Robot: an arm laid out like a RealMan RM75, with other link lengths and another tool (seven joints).
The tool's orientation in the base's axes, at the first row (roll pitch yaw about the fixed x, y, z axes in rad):
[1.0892 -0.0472 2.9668]
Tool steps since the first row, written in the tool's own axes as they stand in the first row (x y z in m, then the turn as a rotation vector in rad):
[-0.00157 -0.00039 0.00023 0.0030 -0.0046 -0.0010]
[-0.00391 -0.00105 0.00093 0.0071 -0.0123 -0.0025]
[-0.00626 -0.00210 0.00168 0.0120 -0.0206 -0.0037]
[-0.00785 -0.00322 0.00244 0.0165 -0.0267 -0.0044]
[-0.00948 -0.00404 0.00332 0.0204 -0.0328 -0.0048]
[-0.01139 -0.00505 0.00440 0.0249 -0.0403 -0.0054]
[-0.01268 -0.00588 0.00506 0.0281 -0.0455 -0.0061]
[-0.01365 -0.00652 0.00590 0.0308 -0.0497 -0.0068]
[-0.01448 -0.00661 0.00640 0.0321 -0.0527 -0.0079]
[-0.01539 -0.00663 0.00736 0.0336 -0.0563 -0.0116]
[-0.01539 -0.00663 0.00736 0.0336 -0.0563 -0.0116]
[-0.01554 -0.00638 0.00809 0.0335 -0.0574 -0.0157]
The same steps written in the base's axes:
[0.00160 0.00011 -0.00031 -0.0029 0.0018 -0.0044]
[0.00405 0.00062 -0.00068 -0.0069 0.0048 -0.0117]
[0.00654 0.00135 -0.00138 -0.0116 0.0084 -0.0194]
[0.00828 0.00225 -0.00209 -0.0160 0.0114 -0.0249]
[0.01007 0.00311 -0.00249 -0.0196 0.0146 -0.0303]
[0.01218 0.00419 -0.00297 -0.0239 0.0183 -0.0370]
[0.01359 0.00492 -0.00346 -0.0269 0.0207 -0.0418]
[0.01472 0.00578 -0.00369 -0.0295 0.0225 -0.0457]
[0.01563 0.00611 -0.00357 -0.0309 0.0231 -0.0488]
[0.01669 0.00679 -0.00319 -0.0329 0.0218 -0.0536]
[0.01669 0.00679 -0.00319 -0.0329 0.0218 -0.0536]
[0.01696 0.00729 -0.00264 -0.0335 0.0188 -0.0565]

